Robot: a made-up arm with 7 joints.
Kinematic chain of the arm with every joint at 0, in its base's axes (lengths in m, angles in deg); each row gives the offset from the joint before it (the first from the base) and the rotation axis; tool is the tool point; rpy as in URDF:
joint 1: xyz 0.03 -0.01 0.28 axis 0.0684 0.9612 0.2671
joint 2: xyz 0 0 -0.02 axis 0.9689 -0.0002 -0.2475
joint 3: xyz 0 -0.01 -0.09 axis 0.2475 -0.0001 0.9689
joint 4: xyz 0 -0.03 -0.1 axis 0.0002 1 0
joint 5: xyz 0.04 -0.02 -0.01 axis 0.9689 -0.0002 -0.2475
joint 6: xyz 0.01 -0.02 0.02 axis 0.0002 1 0
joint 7: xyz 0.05 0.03 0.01 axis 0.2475 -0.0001 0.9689
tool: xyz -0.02 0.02 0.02 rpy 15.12 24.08 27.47
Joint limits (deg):
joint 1: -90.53..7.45
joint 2: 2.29..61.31
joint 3: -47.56..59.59
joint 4: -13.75..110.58
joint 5: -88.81..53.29
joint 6: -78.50..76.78
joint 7: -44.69..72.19
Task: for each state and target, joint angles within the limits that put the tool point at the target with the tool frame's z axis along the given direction. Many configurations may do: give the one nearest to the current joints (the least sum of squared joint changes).
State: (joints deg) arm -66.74 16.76 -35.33 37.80 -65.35 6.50 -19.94
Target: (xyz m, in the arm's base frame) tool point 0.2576 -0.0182 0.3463 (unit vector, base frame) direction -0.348 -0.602 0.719
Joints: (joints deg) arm -90.53 47.29 -35.69 13.82 -29.73 16.07 -4.49
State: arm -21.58 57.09 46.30 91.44 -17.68 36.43 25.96
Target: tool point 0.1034 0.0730 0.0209 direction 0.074 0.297 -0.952
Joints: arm -24.53 30.58 43.71 110.58 -41.08 75.89 -23.03
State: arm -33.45 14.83 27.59 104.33 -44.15 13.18 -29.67
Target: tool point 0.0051 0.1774 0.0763 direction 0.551 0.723 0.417
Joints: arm 3.18 40.11 25.25 96.49 -50.83 -12.70 -36.12
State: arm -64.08 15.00 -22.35 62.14 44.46 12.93 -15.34
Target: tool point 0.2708 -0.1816 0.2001 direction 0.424 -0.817 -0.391
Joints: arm -81.53 4.06 -39.30 73.14 53.29 39.83 -13.48
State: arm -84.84 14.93 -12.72 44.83 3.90 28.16 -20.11
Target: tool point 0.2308 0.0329 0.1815 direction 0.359 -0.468 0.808
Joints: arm -36.42 33.58 4.29 16.16 -3.05 14.70 -10.00
